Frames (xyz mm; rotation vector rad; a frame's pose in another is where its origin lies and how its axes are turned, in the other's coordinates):
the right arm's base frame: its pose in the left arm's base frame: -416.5 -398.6 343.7 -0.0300 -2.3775 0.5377
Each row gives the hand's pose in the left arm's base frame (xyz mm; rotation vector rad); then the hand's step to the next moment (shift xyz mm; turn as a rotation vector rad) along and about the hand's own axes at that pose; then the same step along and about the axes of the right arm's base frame.
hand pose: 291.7 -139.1 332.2 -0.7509 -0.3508 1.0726
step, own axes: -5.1 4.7 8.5 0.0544 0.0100 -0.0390
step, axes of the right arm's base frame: 10.0 0.0 4.5 -0.0505 0.0432 -0.0130
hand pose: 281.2 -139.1 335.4 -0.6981 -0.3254 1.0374
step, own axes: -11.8 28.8 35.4 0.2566 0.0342 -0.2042
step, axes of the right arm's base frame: 41.1 13.5 18.6 -0.2592 0.1931 -0.0652
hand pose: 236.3 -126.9 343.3 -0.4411 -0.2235 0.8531
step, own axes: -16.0 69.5 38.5 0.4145 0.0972 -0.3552
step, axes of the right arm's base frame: 61.8 43.3 29.7 -0.4275 0.3459 -0.0712
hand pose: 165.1 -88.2 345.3 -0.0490 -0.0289 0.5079
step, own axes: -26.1 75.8 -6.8 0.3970 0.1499 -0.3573
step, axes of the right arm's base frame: 46.8 60.2 25.6 -0.3935 0.3870 -0.0556
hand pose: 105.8 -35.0 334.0 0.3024 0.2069 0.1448
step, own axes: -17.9 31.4 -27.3 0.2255 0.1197 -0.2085
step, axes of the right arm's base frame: 18.2 39.4 12.9 -0.2106 0.2495 -0.0448
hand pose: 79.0 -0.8 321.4 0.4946 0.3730 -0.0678
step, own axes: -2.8 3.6 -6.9 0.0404 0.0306 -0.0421
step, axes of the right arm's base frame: 2.5 7.5 2.4 -0.0357 0.0541 -0.0119
